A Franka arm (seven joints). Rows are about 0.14 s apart.
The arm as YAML. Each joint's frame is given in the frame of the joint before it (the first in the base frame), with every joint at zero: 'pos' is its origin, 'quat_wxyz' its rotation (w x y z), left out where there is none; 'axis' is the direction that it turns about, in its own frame. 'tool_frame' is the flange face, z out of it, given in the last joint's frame.
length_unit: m
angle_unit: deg
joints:
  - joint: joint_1
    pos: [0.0, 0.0, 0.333]
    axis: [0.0, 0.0, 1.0]
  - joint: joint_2
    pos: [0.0, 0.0, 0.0]
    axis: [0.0, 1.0, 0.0]
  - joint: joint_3
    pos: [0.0, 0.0, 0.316]
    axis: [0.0, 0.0, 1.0]
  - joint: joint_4
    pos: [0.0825, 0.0, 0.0]
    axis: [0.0, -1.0, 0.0]
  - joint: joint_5
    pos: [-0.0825, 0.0, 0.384]
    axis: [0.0, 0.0, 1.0]
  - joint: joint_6
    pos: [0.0, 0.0, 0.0]
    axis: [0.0, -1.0, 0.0]
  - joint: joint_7
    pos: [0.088, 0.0, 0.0]
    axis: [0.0, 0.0, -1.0]
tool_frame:
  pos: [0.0, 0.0, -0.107]
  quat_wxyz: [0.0, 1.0, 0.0, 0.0]
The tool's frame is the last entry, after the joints.
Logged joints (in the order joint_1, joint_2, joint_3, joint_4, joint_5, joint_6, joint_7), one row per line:
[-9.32 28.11 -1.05 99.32 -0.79 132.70 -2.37]
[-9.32 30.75 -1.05 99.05 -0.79 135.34 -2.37]
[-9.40 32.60 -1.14 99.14 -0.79 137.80 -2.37]
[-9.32 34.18 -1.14 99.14 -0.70 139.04 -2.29]
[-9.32 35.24 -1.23 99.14 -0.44 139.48 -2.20]
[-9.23 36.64 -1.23 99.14 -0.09 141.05 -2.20]
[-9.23 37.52 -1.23 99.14 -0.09 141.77 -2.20]
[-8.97 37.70 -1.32 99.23 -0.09 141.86 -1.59]
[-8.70 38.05 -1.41 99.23 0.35 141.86 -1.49]
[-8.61 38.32 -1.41 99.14 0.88 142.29 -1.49]
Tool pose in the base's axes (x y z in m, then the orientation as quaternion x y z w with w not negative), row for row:
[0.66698 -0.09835 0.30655 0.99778 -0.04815 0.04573 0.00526]
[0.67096 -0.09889 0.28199 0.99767 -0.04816 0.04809 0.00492]
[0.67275 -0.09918 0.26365 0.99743 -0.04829 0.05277 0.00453]
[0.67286 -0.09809 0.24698 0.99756 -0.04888 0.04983 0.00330]
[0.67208 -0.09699 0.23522 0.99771 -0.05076 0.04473 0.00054]
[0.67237 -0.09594 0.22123 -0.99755 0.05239 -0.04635 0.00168]
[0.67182 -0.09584 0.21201 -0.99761 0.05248 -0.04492 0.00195]
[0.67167 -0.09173 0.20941 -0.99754 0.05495 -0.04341 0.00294]
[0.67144 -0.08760 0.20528 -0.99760 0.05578 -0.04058 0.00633]
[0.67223 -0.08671 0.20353 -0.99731 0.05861 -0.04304 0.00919]
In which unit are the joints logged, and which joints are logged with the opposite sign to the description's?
The joints are logged in degrees. Opposite sign: joint_3, joint_4.
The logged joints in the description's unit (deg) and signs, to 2 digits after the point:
[-9.32 28.11 1.05 -99.32 -0.79 132.70 -2.37]
[-9.32 30.75 1.05 -99.05 -0.79 135.34 -2.37]
[-9.40 32.60 1.14 -99.14 -0.79 137.80 -2.37]
[-9.32 34.18 1.14 -99.14 -0.70 139.04 -2.29]
[-9.32 35.24 1.23 -99.14 -0.44 139.48 -2.20]
[-9.23 36.64 1.23 -99.14 -0.09 141.05 -2.20]
[-9.23 37.52 1.23 -99.14 -0.09 141.77 -2.20]
[-8.97 37.70 1.32 -99.23 -0.09 141.86 -1.59]
[-8.70 38.05 1.41 -99.23 0.35 141.86 -1.49]
[-8.61 38.32 1.41 -99.14 0.88 142.29 -1.49]

